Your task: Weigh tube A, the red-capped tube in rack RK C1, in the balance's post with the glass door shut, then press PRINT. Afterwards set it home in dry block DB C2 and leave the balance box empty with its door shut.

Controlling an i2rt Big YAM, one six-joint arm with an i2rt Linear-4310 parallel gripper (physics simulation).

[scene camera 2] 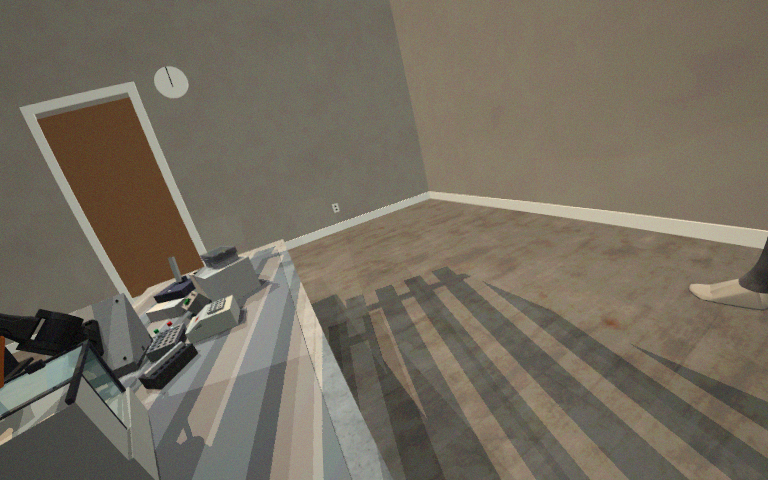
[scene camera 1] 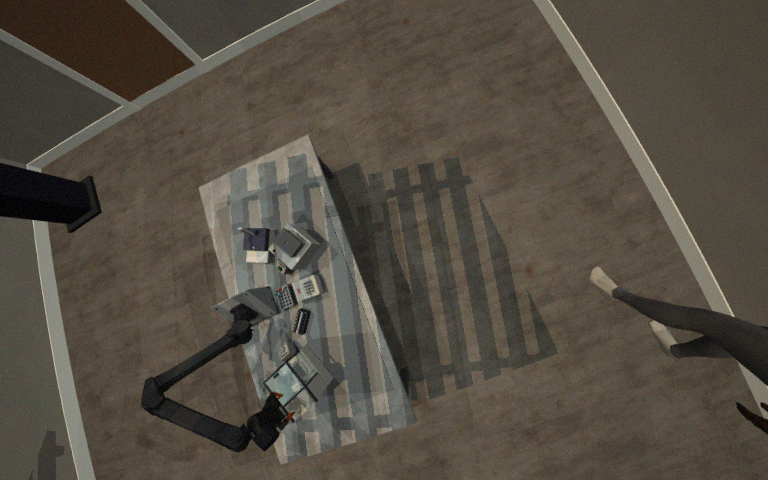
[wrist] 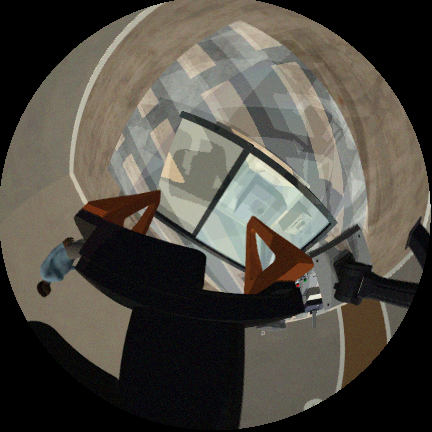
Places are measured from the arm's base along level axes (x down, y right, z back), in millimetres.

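Where they show: gripper, fingertip midpoint: (scene camera 1: 288, 404) (wrist: 205, 207); arm's base, origin of the base link: (scene camera 1: 244, 311) (wrist: 346, 271).
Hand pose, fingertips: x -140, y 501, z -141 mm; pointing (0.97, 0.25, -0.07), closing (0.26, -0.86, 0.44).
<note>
Things, the pixels of their centre, and the offset from my fingertips.
- balance box, body centre: (wrist: 260, 202) (scene camera 2: 65, 423) (scene camera 1: 294, 374) dy -81, dx +135, dz +11 mm
- Teal glass, body centre: (wrist: 260, 234) (scene camera 2: 27, 381) (scene camera 1: 283, 385) dy -78, dx +32, dz +10 mm
- small red cap, body centre: (scene camera 2: 169, 323) (wrist: 297, 284) dy -524, dx +196, dz -75 mm
- black rack, body centre: (scene camera 2: 168, 363) (wrist: 271, 255) (scene camera 1: 301, 321) dy -307, dx +222, dz -95 mm
- white keypad-like unit, body centre: (scene camera 2: 212, 317) (scene camera 1: 306, 288) dy -461, dx +211, dz -213 mm
- large grey device, body centre: (scene camera 2: 212, 279) (scene camera 1: 288, 252) (wrist: 279, 310) dy -677, dx +151, dz -231 mm
- dark blue unit, body centre: (scene camera 2: 175, 295) (scene camera 1: 257, 245) (wrist: 315, 301) dy -825, dx +195, dz -48 mm
The balance box (scene camera 1: 321, 374) (scene camera 2: 62, 447) (wrist: 222, 192) has a dark-edged frame. Teal glass (wrist: 235, 225) covers its right bay in the wrist view; the left bay looks untinted. A pale weighing pan (wrist: 259, 211) shows under the glass, with no tube seen on it. Whether the door is shut is unclear. A small red cap (scene camera 2: 169, 323) (wrist: 298, 285) shows at a grey block with a grid of holes (scene camera 1: 286, 297) (scene camera 2: 165, 340); labels are unreadable. My gripper (scene camera 1: 283, 406) (wrist: 205, 207) is open and empty, above the balance box's near side.
A black rack (scene camera 1: 301, 321) (scene camera 2: 169, 365) lies between the grid block and the balance box. A white keypad-like unit (scene camera 1: 309, 287) (scene camera 2: 216, 316), a large grey device (scene camera 1: 291, 246) (scene camera 2: 229, 280) and a dark blue unit (scene camera 1: 256, 239) (scene camera 2: 174, 289) stand farther along. An upright grey panel (scene camera 1: 263, 300) (scene camera 2: 116, 328) stands by the arm's base.
</note>
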